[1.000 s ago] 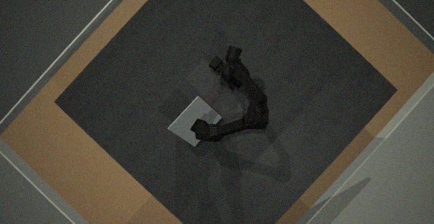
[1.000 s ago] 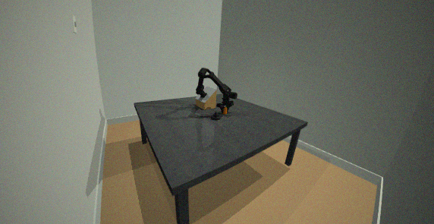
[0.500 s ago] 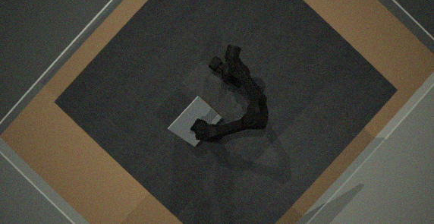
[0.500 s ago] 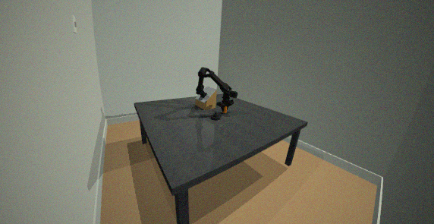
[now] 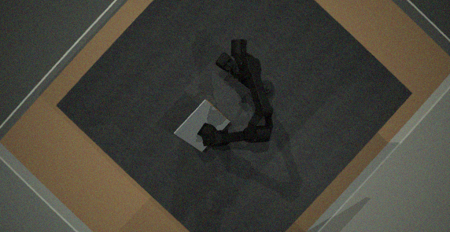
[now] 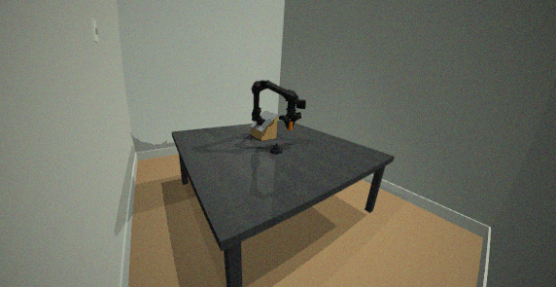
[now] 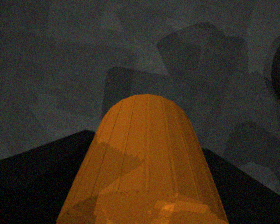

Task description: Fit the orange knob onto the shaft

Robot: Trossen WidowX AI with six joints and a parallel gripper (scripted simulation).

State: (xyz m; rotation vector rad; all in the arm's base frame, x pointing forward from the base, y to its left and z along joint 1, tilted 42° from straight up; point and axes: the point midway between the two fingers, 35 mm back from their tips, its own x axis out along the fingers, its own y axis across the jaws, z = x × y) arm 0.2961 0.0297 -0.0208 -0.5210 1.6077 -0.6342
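The shaft is 16 cm to the right of my gripper tip, 11 cm below it and 4 cm ahead of it. Round my gripper tip: orange knob 2 cm above.
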